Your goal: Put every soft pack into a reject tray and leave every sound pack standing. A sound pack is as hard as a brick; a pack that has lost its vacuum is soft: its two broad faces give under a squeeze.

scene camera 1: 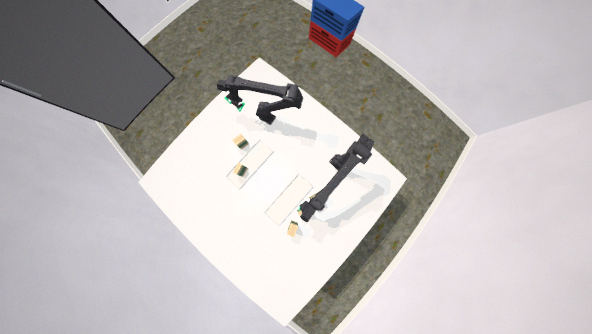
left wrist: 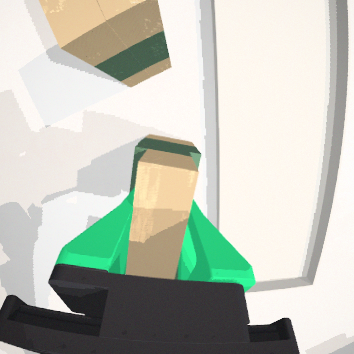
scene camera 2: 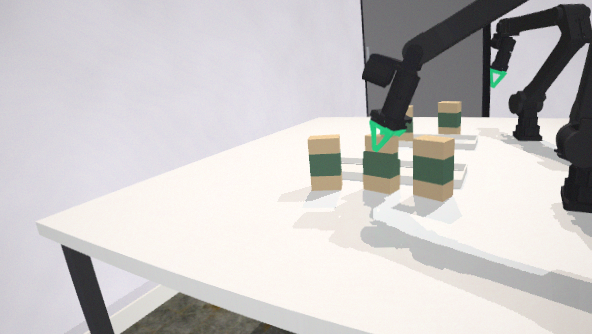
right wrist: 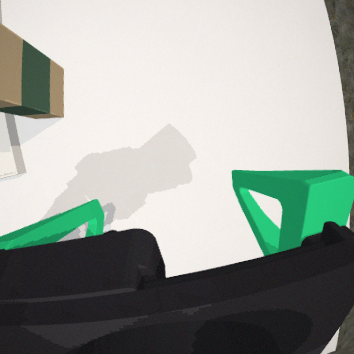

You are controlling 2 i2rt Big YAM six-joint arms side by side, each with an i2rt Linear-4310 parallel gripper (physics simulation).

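Places are measured from the left arm's base along level axes (x up, y right, z ahead), in centimetres.
Where they show: left gripper, fingertip midpoint: (scene camera 1: 302, 211) (left wrist: 161, 193) (scene camera 2: 378, 150); right gripper, fingertip midpoint: (scene camera 1: 235, 107) (scene camera 2: 492, 86) (right wrist: 165, 192); left arm's base at its link origin: (scene camera 1: 337, 163) (scene camera 2: 583, 202); right arm's base at its link origin: (scene camera 1: 267, 117) (scene camera 2: 526, 137).
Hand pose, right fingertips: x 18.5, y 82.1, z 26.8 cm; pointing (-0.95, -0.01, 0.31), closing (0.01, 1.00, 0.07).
Things, the pixels of their top centre, and the offset from my right fingertips. Level surfaces: height alone.
- middle pack at its top centre: (left wrist: 150, 233) (scene camera 2: 380, 135) dx -4.4, dy -87.2, dz +18.5 cm
- more pack at its top centre: (scene camera 2: 449, 102) (scene camera 1: 238, 139) dx -4.5, dy -17.7, dz +14.8 cm
- white table at its surface level: dx -18.5 cm
My left gripper (scene camera 1: 300, 212) (scene camera 2: 382, 142) (left wrist: 161, 193) is shut on the middle pack (scene camera 2: 381, 165) (left wrist: 162, 192) of three upright packs; it stands on the table, its top narrow between the fingers. Another pack (scene camera 1: 292, 229) (scene camera 2: 325, 162) (left wrist: 120, 40) stands beside it, and a third pack (scene camera 2: 433, 167) stands at the right of the row. A reject tray (scene camera 1: 270, 217) (left wrist: 211, 100) lies alongside. A pack (scene camera 1: 240, 170) stands in the other reject tray (scene camera 1: 264, 144) (right wrist: 16, 150); one more pack (scene camera 1: 240, 141) (scene camera 2: 449, 118) stands outside it. My right gripper (scene camera 1: 234, 104) (scene camera 2: 497, 78) (right wrist: 165, 192) is open and empty, raised away from the packs.
The white table (scene camera 1: 210, 220) (scene camera 2: 200, 225) carries both arms. Blue and red crates (scene camera 1: 335, 27) stand on the floor beyond the table. A dark cabinet (scene camera 1: 75, 55) is at the upper left in scene camera 1. The left forearm passes above the row of three packs.
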